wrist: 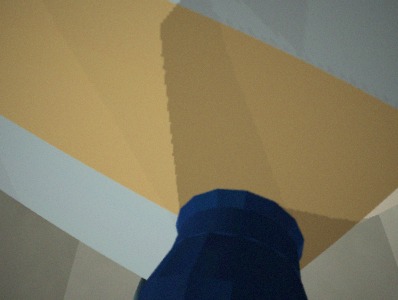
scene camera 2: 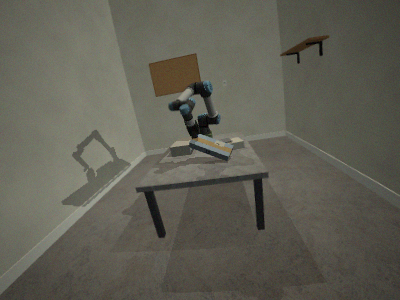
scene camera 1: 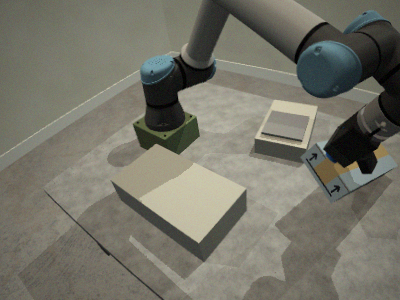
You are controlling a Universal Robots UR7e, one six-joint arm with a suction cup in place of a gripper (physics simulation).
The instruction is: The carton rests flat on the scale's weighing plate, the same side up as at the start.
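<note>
The light blue carton with an orange tape band hangs tilted on my suction gripper. The dark blue cup meets the taped face near one end; two black arrows show on the carton's end face in scene camera 1. In scene camera 2 its right end is lower than its left. It appears raised off the table, in front of and beside the scale, not over it. The scale's grey weighing plate carries nothing. The carton's underside is hidden.
A large beige block lies on the table, across from the carton. The arm's green base stands behind it. A wall shelf and a brown board are on the walls.
</note>
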